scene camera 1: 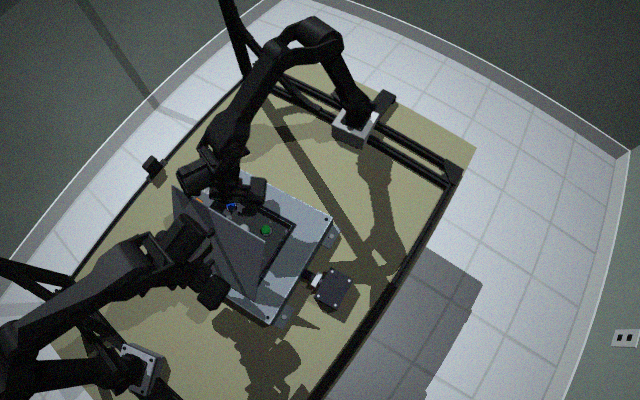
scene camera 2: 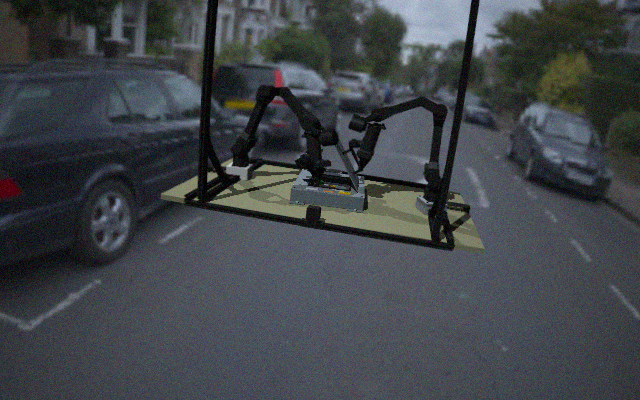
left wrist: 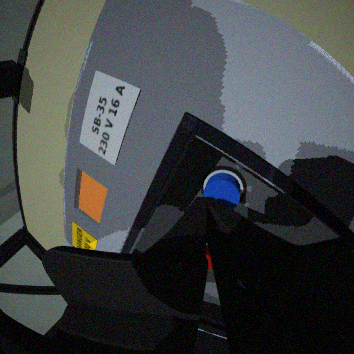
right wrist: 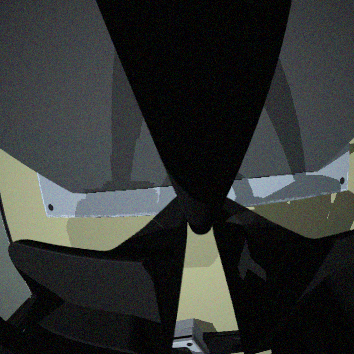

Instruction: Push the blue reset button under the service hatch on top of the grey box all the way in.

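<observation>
The blue reset button (scene camera 1: 231, 206) (left wrist: 221, 189) sits in the open recess on top of the grey box (scene camera 1: 306, 210) (scene camera 2: 327, 199) (left wrist: 270, 90). A pale ring shows along its far edge. My left gripper (left wrist: 203, 204) is shut and empty; its fingertips overlap the button's near edge in the left wrist view. Contact and the button's exact depth are hard to tell. The service hatch (scene camera 1: 235, 265) (scene camera 2: 348, 165) (right wrist: 60, 100) stands tilted up beside the recess. My right gripper (right wrist: 197, 200) is shut on the hatch's dark handle (right wrist: 200, 125), on the hatch's outer side.
A green button (scene camera 1: 265, 230) sits in the same recess, and part of a red item (left wrist: 209, 260) shows between the left fingers. A dark small box (scene camera 1: 334, 288) is beside the grey box. The black recess rim (left wrist: 155, 175) surrounds the left fingertips. Black frame rails (scene camera 1: 385, 295) edge the table.
</observation>
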